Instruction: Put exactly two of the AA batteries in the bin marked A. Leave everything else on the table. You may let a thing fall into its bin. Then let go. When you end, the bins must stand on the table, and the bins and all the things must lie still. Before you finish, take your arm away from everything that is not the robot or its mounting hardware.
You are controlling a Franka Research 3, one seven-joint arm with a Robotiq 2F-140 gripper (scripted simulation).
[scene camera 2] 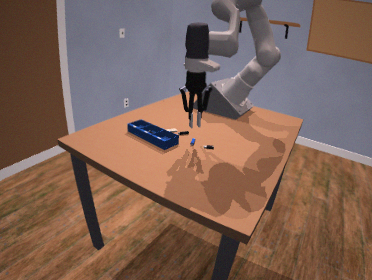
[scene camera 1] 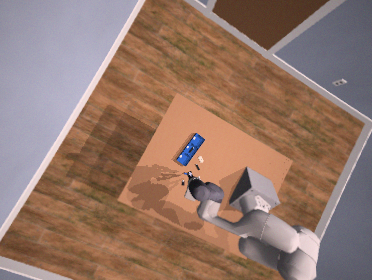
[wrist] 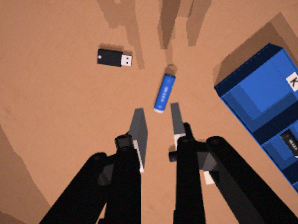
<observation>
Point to a blue bin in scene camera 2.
At 164, 139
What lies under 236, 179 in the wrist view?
My gripper.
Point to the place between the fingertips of my gripper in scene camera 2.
194, 126
</observation>
